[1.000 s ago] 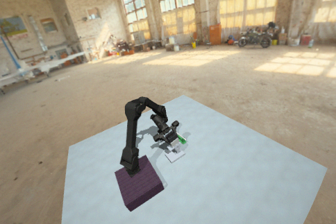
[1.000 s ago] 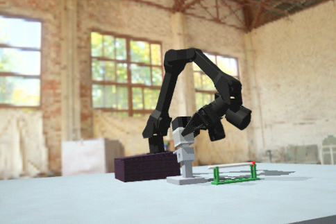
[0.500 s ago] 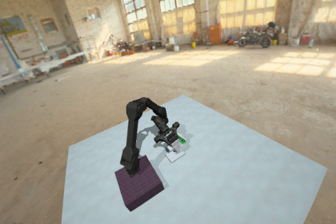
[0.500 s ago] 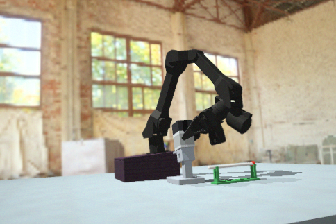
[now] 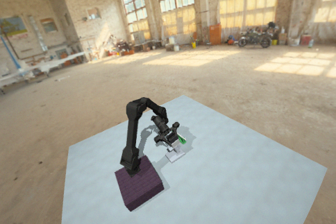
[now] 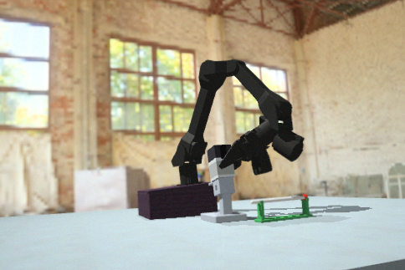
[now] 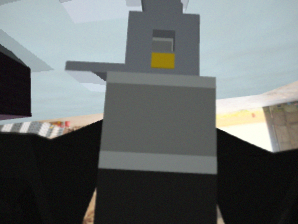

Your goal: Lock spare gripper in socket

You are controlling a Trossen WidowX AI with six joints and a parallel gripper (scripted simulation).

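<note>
My gripper tip is 10 mm to the right of the spare gripper. From my gripper tip the other things lie so: green rack: 120 mm ahead, 110 mm to the left, 100 mm below; grey mount: 70 mm below, 20 mm to the left.
</note>
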